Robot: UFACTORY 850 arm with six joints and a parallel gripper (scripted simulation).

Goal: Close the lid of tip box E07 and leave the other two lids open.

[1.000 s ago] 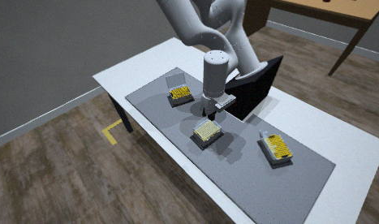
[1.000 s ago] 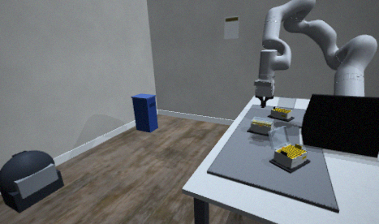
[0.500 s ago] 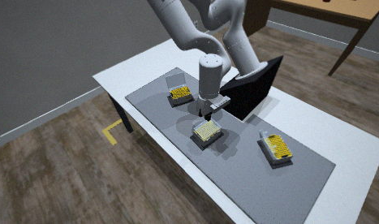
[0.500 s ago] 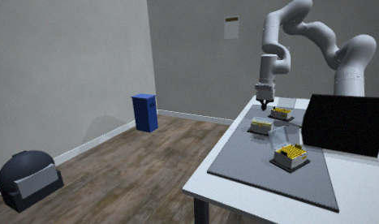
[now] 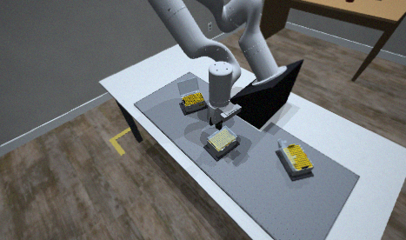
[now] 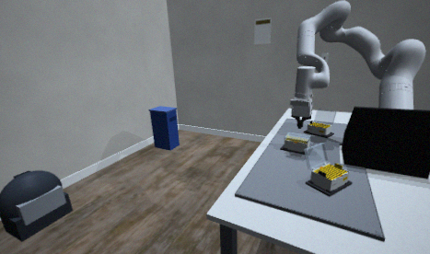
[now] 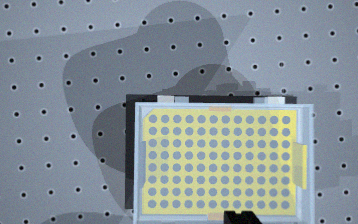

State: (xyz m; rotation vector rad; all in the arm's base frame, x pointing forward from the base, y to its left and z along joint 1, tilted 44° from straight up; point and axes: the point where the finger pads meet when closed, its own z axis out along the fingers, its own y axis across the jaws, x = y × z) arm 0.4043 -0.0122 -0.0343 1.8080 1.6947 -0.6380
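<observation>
Right now my hand is 3 cm to the right of the clear lid and 7 cm above it. Also, from my hand: tip box lid (11 cm behind, 30 cm to the left, 4 cm below); then tip box (16 cm behind, 32 cm to the left, 7 cm below).
</observation>
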